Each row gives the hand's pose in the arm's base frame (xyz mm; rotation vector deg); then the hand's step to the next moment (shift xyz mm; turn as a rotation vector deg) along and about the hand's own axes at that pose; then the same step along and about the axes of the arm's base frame.
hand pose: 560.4 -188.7 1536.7 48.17 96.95 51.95
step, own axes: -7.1 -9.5 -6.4 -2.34 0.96 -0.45
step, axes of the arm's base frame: -5.4 -11.8 -3.8 0.28 -1.64 1.96
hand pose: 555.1 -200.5 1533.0 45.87 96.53 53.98
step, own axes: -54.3 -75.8 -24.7 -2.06 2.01 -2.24
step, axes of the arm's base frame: -14.0 -87.7 -37.7 -1.44 -1.27 3.10
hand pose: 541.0 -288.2 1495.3 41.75 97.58 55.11
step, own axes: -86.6 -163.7 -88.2 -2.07 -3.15 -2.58
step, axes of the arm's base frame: -60.8 -176.3 -85.4 -1.88 -3.95 -1.30
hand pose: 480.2 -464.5 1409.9 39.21 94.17 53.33
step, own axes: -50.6 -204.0 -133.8 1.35 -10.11 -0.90
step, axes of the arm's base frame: -111.5 -180.2 -131.1 -0.99 -4.45 -9.17
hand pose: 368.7 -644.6 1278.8 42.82 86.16 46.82
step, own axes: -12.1 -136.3 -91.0 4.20 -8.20 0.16
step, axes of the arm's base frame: -89.4 -91.1 -103.6 -0.18 -0.96 -9.16
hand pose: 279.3 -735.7 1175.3 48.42 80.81 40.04
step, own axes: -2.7 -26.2 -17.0 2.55 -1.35 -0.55
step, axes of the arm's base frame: -19.0 -15.0 -20.0 -0.50 1.45 -2.51
